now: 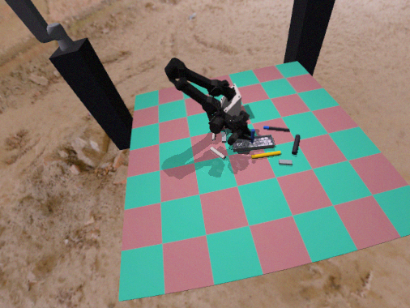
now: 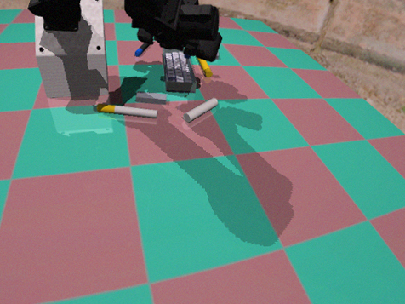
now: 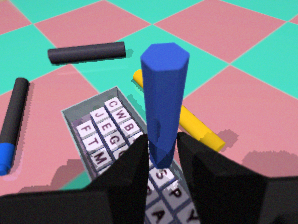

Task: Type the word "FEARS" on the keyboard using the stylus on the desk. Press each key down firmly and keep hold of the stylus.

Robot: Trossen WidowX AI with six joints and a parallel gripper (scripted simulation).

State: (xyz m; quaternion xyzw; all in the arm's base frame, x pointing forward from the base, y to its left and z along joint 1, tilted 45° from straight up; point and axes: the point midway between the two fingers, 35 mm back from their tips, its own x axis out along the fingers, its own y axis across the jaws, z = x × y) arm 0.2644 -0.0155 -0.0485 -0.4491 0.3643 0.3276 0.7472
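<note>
Right now my gripper tip is 7 cm above the yellow pen, 6 cm to the right of it and 6 cm short of it. Also, from my gripper tip: blue stylus: 2 cm below; then grey block: 14 cm to the left, 13 cm ahead, 7 cm below; then blue-tipped dark pen: 14 cm to the left, 11 cm behind, 7 cm below.
</note>
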